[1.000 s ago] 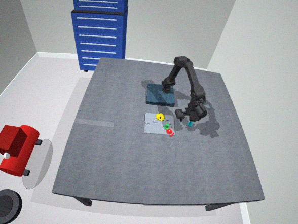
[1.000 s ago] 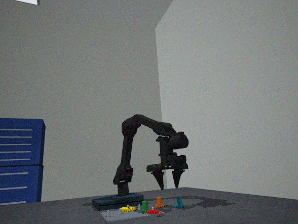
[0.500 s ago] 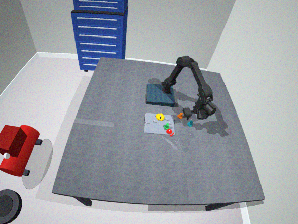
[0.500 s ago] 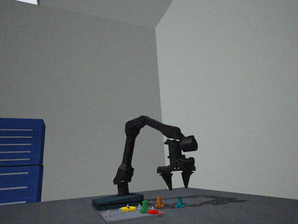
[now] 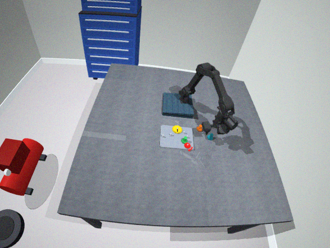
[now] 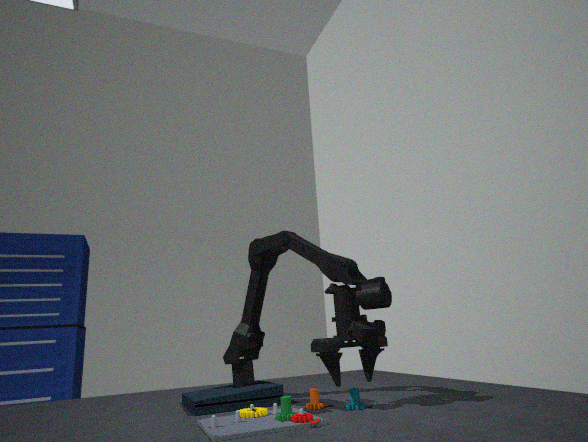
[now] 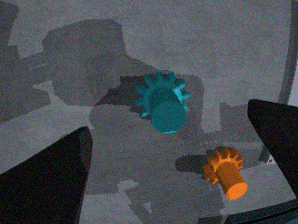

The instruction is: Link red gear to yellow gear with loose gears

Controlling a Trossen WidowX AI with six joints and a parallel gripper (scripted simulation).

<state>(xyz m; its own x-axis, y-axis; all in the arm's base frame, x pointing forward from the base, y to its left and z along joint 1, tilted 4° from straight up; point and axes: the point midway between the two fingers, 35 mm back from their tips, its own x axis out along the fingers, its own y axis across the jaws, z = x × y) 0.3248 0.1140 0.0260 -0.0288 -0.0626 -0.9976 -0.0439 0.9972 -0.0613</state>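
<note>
Right now my gripper tip is 30 mm above the teal gear. Also, from my gripper tip: red arrow: 70 mm ahead, 160 mm to the right, 40 mm below; red gear: 50 mm ahead, 170 mm to the right, 30 mm below; orange gear: 80 mm behind, 50 mm to the right, 30 mm below.
</note>
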